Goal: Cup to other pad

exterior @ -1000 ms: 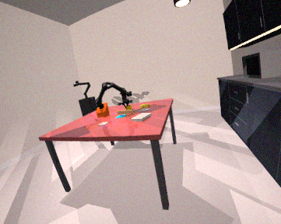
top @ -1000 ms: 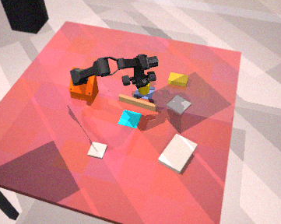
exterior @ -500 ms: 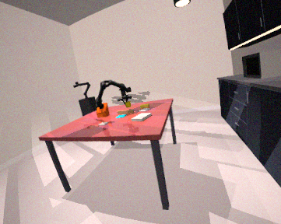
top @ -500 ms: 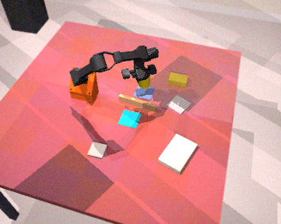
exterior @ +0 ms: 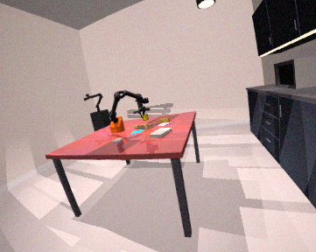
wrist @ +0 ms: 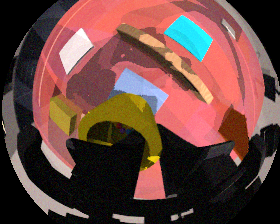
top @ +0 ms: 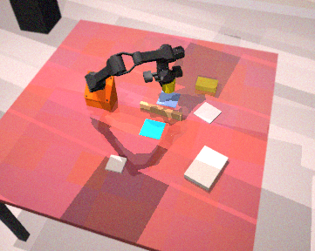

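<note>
My gripper tip is 10 mm short of the wooden bar, 100 mm to the left of it and 90 mm above it. Also, from my gripper tip: yellow cup: 20 mm ahead, 10 mm to the left; pale blue pad: 30 mm ahead, 10 mm to the left, 110 mm below; small white tile: 100 mm behind, 440 mm to the right, 90 mm below.
</note>
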